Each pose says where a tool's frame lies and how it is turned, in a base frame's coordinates. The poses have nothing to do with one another.
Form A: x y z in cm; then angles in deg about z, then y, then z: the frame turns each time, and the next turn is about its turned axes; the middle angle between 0 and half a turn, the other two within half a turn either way.
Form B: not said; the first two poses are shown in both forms.
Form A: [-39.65, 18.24, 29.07, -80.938, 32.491, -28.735]
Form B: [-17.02, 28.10, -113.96, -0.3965, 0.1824, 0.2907]
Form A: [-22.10, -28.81, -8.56, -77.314, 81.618, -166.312]
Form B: [-58.09, -73.99, 161.78, -0.2210, -0.2881, -0.0856]
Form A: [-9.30, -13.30, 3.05, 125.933, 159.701, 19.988]
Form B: [172.79, 19.03, -75.26, -0.0930, -0.1330, 0.0305]
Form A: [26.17, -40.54, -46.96, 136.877, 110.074, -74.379]
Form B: [-110.78, 14.65, 41.40, 0.2617, -0.4054, -0.4696]
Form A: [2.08, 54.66, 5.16, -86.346, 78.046, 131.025]
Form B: [74.32, -39.95, 13.87, 0.0208, 0.5466, 0.0516]
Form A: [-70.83, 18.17, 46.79, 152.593, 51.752, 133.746]
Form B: [42.50, -32.89, -86.76, -0.7083, 0.1817, 0.4679]
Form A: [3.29, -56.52, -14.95, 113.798, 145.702, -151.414]
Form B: [-161.92, -29.66, 80.39, 0.0329, -0.5652, -0.1495]
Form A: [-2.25, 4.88, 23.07, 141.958, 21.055, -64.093]
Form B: [-19.10, 9.03, 76.34, -0.0225, 0.0488, 0.2307]
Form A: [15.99, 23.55, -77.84, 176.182, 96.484, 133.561]
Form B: [98.91, -43.21, -99.95, 0.1599, 0.2355, -0.7784]
